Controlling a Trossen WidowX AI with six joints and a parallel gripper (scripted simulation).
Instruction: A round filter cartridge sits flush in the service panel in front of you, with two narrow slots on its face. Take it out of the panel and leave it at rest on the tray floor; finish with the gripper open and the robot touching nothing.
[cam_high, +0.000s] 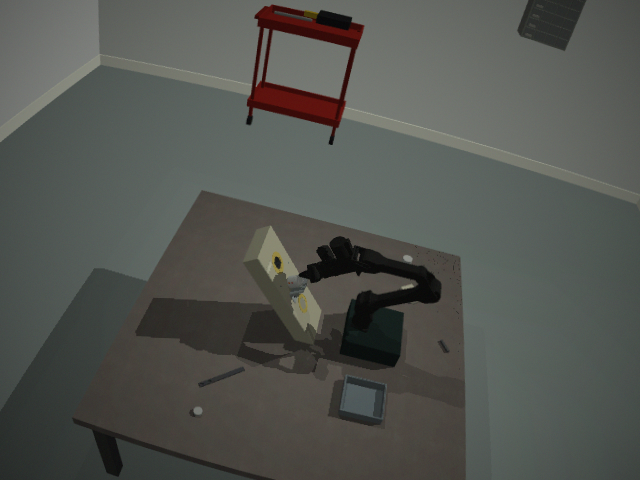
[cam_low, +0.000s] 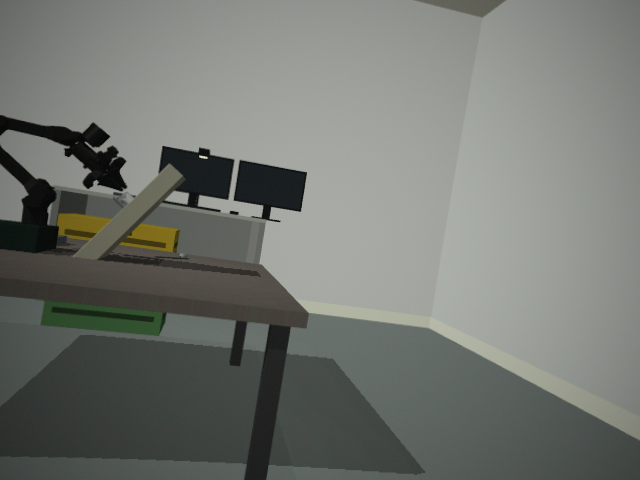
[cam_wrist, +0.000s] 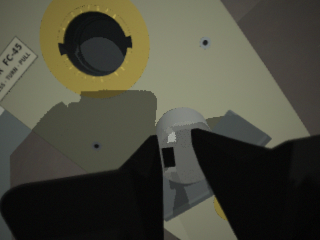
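Right now my gripper tip is 10 mm short of the round cartridge and 30 mm above it. Round my gripper tip: cream pad 420 mm behind, 370 mm to the right, 240 mm below.
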